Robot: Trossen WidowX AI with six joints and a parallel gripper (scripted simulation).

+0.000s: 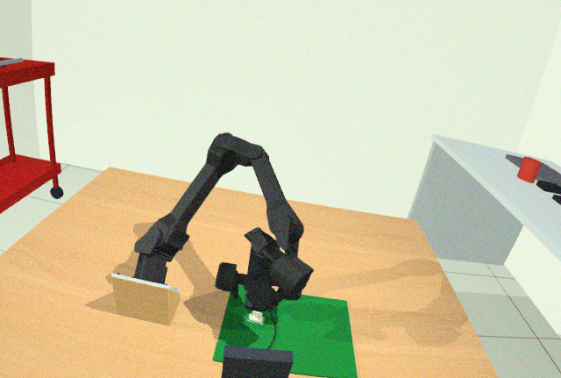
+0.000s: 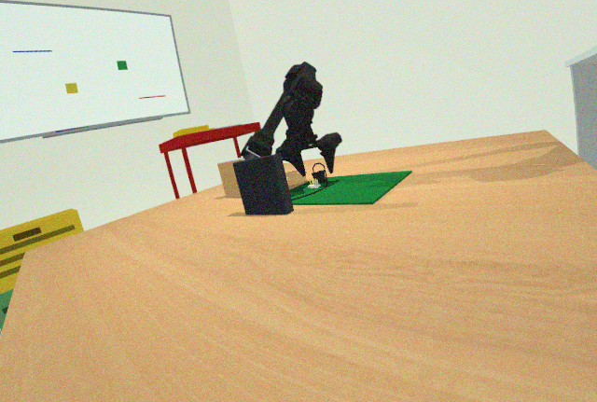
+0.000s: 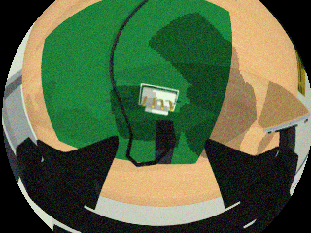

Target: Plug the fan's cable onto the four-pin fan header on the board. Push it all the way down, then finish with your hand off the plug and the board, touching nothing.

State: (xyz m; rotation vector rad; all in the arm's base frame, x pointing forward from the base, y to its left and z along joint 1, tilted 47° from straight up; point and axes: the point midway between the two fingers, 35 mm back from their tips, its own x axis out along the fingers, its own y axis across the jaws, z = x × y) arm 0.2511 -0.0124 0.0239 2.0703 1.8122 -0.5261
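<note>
Now: the dark plug 10 mm to the left of my gripper tip and 10 mm below it. The rest, counted from my gripper tip: fan 10 mm behind, 210 mm to the right, 30 mm above; then green board 80 mm ahead, 60 mm to the right, 40 mm below; then white four-pin header 40 mm to the right, 30 mm below.
</note>
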